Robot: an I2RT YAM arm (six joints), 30 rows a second.
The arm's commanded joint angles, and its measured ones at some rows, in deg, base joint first. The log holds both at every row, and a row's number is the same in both.
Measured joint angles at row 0: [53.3, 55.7, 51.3, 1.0, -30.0, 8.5]
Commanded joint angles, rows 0 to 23: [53.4, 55.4, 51.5, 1.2, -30.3, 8.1]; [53.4, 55.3, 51.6, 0.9, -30.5, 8.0]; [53.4, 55.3, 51.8, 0.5, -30.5, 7.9]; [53.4, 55.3, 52.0, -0.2, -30.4, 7.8]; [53.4, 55.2, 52.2, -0.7, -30.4, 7.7]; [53.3, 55.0, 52.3, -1.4, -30.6, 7.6]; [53.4, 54.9, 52.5, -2.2, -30.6, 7.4]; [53.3, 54.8, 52.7, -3.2, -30.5, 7.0]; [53.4, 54.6, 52.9, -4.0, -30.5, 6.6]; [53.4, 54.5, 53.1, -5.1, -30.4, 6.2]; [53.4, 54.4, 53.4, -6.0, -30.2, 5.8]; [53.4, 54.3, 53.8, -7.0, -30.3, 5.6]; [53.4, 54.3, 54.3, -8.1, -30.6, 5.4]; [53.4, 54.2, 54.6, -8.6, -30.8, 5.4]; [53.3, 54.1, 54.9, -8.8, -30.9, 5.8]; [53.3, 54.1, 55.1, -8.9, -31.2, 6.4]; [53.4, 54.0, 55.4, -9.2, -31.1, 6.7]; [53.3, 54.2, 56.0, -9.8, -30.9, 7.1]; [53.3, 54.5, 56.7, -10.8, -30.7, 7.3]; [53.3, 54.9, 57.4, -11.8, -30.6, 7.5]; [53.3, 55.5, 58.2, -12.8, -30.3, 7.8]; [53.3, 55.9, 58.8, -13.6, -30.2, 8.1]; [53.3, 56.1, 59.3, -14.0, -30.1, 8.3]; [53.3, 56.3, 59.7, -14.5, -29.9, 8.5]
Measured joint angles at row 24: [53.2, 55.9, 58.7, -12.2, -30.0, 7.4]
